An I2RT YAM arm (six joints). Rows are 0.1 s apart.
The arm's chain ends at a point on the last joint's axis. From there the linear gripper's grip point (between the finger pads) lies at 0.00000 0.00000 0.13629 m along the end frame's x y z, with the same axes.
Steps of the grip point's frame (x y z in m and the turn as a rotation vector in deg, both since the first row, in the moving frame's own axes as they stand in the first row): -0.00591, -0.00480, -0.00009, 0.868, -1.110, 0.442; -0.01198, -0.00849, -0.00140, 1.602, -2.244, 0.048; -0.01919, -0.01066, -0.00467, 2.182, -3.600, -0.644; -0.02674, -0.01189, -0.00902, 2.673, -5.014, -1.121; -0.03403, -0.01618, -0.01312, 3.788, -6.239, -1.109; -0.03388, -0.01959, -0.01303, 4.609, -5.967, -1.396; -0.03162, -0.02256, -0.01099, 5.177, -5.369, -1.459; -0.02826, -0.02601, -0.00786, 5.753, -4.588, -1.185; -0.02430, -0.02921, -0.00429, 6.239, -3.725, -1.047
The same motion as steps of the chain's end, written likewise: -0.00328, -0.00273, -0.00005, 0.868, -1.110, 0.442; -0.00665, -0.00468, -0.00124, 1.602, -2.244, 0.048; -0.01061, -0.00552, -0.00430, 2.182, -3.600, -0.644; -0.01477, -0.00566, -0.00835, 2.673, -5.014, -1.121; -0.01914, -0.00734, -0.01202, 3.788, -6.239, -1.109; -0.01960, -0.00883, -0.01185, 4.609, -5.967, -1.396; -0.01873, -0.01044, -0.00984, 5.177, -5.369, -1.459; -0.01724, -0.01248, -0.00674, 5.753, -4.588, -1.185; -0.01533, -0.01449, -0.00320, 6.239, -3.725, -1.047
